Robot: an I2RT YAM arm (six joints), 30 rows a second.
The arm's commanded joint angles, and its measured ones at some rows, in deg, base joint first. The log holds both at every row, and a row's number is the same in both.
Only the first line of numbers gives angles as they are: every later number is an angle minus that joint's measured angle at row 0.
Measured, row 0:
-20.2, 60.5, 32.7, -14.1, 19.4, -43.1
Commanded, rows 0 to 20:
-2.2, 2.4, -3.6, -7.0, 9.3, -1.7
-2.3, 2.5, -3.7, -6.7, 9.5, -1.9
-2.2, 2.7, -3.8, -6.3, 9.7, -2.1
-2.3, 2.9, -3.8, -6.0, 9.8, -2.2
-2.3, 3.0, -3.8, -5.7, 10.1, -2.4
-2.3, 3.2, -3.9, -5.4, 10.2, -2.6
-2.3, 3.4, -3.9, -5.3, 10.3, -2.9
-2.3, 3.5, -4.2, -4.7, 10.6, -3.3
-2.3, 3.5, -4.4, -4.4, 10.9, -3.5
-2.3, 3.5, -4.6, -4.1, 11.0, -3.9
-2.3, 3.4, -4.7, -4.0, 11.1, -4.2
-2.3, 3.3, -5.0, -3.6, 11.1, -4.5
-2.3, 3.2, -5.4, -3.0, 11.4, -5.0
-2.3, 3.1, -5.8, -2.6, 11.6, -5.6
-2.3, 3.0, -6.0, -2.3, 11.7, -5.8
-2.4, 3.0, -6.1, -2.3, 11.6, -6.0
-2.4, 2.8, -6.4, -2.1, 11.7, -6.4
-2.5, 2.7, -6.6, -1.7, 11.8, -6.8
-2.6, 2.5, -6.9, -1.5, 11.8, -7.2
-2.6, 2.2, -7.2, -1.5, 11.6, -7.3
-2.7, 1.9, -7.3, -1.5, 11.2, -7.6
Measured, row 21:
0.3, -0.7, -3.1, 6.3, -4.1, 0.0
